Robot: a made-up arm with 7 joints.
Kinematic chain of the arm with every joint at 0, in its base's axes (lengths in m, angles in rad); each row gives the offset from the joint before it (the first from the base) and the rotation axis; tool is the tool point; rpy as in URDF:
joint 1: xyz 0 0 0.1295 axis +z
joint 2: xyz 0 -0.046 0.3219 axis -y
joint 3: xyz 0 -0.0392 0.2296 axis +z
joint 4: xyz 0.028 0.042 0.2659 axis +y
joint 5: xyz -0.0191 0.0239 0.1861 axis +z
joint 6: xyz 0 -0.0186 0.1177 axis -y
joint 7: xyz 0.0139 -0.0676 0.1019 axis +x
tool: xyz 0 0 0 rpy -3.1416 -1.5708 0
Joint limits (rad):
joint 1: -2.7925..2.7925
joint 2: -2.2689..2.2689
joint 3: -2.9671..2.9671
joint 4: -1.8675..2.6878
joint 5: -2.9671..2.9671
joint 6: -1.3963..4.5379
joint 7: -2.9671..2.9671
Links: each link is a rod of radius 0.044 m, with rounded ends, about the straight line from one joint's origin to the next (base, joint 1, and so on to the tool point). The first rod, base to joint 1, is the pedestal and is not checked.
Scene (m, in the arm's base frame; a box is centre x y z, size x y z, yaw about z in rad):
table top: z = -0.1
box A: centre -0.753 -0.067 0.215 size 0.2 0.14 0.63 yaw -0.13
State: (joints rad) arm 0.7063 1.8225 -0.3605 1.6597 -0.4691 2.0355 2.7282
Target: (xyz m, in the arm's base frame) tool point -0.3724 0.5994 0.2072
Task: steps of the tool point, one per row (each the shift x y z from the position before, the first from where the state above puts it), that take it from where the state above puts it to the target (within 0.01 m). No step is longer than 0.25 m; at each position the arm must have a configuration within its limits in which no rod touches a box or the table.
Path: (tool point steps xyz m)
1: -0.1629 0.1236 0.0406
2: -0.1201 0.1701 0.0377
3: -0.0654 0.1998 0.0344
4: -0.0071 0.2126 -0.1218
5: 0.0694 0.2000 -0.1261
6: 0.1361 0.1589 -0.1263
7: 0.1822 0.0949 -0.1219

